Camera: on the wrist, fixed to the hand. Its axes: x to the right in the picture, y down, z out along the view.
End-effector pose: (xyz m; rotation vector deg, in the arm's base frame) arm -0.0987 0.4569 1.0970 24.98 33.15 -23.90
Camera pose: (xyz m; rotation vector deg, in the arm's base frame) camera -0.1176 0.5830 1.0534 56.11 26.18 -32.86
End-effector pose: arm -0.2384 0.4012 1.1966 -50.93 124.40 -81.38
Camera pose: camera -0.3139 0.5074 1.1624 -37.80 93.00 -108.19
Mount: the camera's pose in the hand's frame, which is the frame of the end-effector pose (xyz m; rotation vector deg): -0.0199 0.0833 -0.1040 32.40 0.25 0.41
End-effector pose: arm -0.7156 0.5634 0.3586 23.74 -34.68 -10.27
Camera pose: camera -0.6673 0.6780 0.3067 54.89 -37.21 0.26
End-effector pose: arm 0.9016 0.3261 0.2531 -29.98 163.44 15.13
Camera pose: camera 0.8692 0.3868 0.3690 -22.33 157.46 -30.32
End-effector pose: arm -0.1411 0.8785 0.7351 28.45 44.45 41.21
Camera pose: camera -0.2640 0.9336 0.7327 57.75 56.36 28.64
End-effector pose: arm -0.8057 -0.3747 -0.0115 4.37 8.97 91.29
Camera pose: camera -0.9027 -0.4019 -0.1010 29.30 34.80 86.83
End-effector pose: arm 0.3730 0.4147 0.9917 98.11 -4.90 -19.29
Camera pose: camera 0.3932 0.5044 1.0902 130.11 -11.34 -18.42
